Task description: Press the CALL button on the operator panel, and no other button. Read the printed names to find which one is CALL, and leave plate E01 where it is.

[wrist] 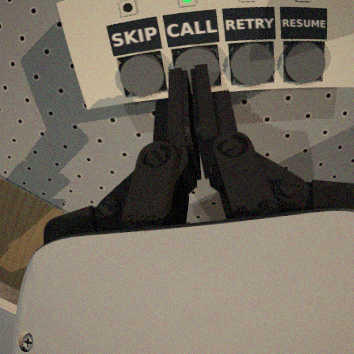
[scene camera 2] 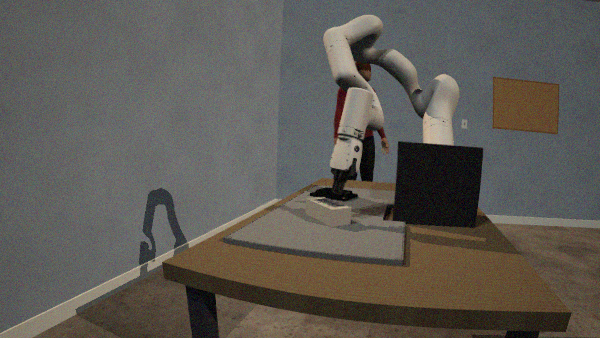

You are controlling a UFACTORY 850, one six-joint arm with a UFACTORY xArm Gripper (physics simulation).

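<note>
The operator panel (scene camera 2: 327,212) (wrist: 80,55) is a cream box on the grey board. In the wrist view its printed names read SKIP, CALL, RETRY and RESUME, each above a round grey button. The CALL button (wrist: 197,56) is second from the left, and a green light (wrist: 187,1) shows above its name. My gripper (wrist: 193,91) is shut and empty. Its fingertips overlap the lower part of the CALL button in the wrist view; whether they touch it I cannot tell. In the scene view the fingers are hidden around the panel. Plate E01 cannot be made out.
The SKIP button (wrist: 142,75) and the RETRY button (wrist: 251,65) flank CALL, with the RESUME button (wrist: 304,62) further right. A black flat object (scene camera 2: 320,193) lies behind the panel. A tall black board (scene camera 2: 439,185) stands on the wooden table (scene camera 2: 350,295). A person stands behind the arm.
</note>
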